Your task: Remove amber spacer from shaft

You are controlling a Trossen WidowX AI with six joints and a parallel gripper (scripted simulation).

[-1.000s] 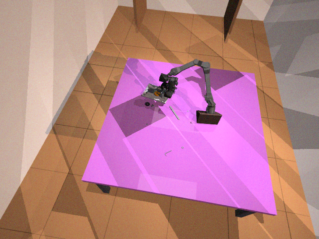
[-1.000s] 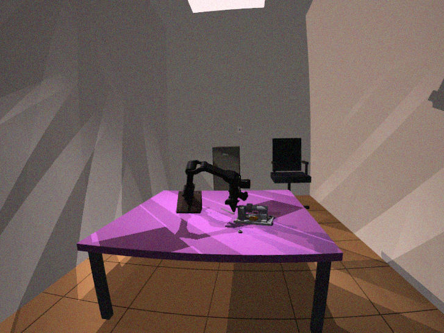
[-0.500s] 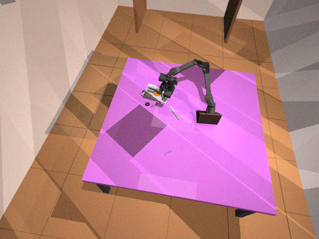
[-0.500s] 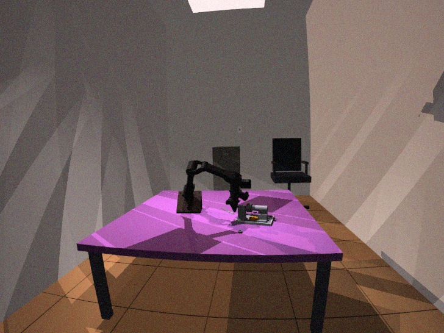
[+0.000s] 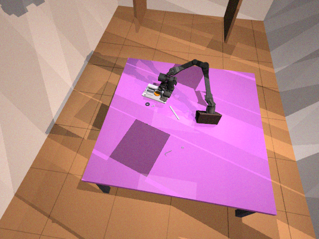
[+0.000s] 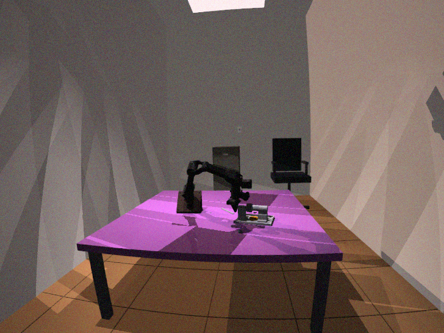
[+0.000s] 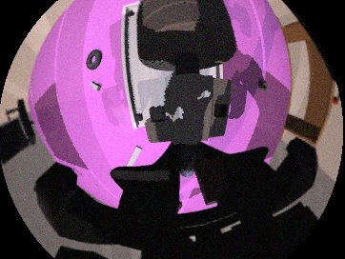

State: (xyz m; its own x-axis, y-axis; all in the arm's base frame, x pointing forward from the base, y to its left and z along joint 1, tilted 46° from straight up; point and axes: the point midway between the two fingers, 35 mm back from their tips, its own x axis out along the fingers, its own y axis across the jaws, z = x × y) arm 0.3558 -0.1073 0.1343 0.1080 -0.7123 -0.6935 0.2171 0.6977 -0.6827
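Right now my gripper tip is 70 mm short of the thin dark shaft, 40 mm below it and 20 mm to the left of it. The rest, counted from my gripper tip: grey support block: 130 mm ahead, 30 mm to the right; metal strip: 150 mm to the left, 70 mm behind, 40 mm below; amber spacer: 110 mm ahead, 30 mm to the right, 30 mm below.
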